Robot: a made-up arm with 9 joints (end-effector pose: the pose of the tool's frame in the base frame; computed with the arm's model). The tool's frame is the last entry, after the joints. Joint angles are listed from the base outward.
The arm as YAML. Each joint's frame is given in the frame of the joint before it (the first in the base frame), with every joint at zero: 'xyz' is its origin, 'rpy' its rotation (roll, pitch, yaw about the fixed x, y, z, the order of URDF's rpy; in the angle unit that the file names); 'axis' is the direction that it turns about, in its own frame. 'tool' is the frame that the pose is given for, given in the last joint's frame.
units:
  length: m
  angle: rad
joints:
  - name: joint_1
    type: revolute
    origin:
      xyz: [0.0, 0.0, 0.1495]
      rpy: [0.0, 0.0, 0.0]
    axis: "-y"
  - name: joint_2
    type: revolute
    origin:
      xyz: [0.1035, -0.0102, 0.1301]
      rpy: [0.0, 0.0, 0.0]
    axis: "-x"
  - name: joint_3
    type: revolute
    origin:
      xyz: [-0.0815, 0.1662, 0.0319]
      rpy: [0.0, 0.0, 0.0]
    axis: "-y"
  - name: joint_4
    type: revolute
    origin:
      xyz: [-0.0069, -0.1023, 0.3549]
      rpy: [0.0, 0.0, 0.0]
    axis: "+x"
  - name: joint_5
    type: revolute
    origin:
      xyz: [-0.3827, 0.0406, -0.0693]
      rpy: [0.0, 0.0, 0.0]
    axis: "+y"
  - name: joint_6
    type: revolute
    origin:
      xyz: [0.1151, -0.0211, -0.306]
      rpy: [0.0, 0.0, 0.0]
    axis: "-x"
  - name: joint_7
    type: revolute
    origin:
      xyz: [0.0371, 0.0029, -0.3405]
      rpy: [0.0, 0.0, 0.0]
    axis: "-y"
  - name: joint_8
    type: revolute
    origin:
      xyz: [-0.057, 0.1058, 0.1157]
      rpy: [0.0, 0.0, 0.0]
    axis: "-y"
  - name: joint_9
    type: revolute
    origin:
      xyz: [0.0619, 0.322, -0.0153]
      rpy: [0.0, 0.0, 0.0]
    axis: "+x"
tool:
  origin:
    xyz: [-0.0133, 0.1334, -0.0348]
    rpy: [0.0, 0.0, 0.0]
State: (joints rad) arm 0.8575 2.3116 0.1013 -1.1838 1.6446 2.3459 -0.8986 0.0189 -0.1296
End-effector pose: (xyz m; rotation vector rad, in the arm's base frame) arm -0.5366 0.7902 -0.6428 -0.5478 -1.3657 0.8435
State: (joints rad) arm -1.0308 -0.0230 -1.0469 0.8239 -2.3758 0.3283 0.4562 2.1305 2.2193
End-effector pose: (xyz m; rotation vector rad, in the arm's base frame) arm 0.8102 -0.0857 -0.3379 -0.1252 -0.3134 2.1548
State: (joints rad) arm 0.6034 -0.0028 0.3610 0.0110 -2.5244 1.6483 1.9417 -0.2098 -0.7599
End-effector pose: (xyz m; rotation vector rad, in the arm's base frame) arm -0.9685 -0.3411 0.8039 0.4885 0.2402 1.4551
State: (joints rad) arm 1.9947 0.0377 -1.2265 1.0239 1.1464 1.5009 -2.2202 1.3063 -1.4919
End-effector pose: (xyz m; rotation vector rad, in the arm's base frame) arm -0.6423 0.3223 -0.8057 -2.5100 0.1209 0.7955
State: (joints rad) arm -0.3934 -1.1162 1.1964 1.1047 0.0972 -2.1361 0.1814 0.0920 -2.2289
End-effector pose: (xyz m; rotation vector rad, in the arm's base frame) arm -0.3988 0.0237 0.5220 1.8061 -0.7758 -0.3084
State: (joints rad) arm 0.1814 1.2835 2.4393 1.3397 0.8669 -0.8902 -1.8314 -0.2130 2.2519
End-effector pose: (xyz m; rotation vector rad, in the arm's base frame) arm -0.0677 -0.5911 -0.6445 -0.5578 0.9712 -1.0020
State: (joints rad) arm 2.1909 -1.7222 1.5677 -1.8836 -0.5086 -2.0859 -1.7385 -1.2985 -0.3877
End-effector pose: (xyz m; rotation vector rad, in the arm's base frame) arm -0.2368 0.2328 -0.4011 -0.9517 -0.8693 1.0313
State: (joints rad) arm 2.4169 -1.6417 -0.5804 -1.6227 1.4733 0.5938 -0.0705 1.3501 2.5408
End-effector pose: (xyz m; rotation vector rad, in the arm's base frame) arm 0.5710 -0.7044 -0.3179 0.3912 -0.2493 1.7531
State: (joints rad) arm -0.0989 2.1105 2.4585 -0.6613 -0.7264 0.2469 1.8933 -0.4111 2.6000
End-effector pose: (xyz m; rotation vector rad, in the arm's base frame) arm 0.1481 0.3419 0.2087 1.2171 -0.7910 -1.3459
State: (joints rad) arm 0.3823 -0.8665 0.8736 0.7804 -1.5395 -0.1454 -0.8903 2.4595 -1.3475
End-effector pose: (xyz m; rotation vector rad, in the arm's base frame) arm -0.8394 -0.3578 0.5545 -1.2411 0.0661 2.0922
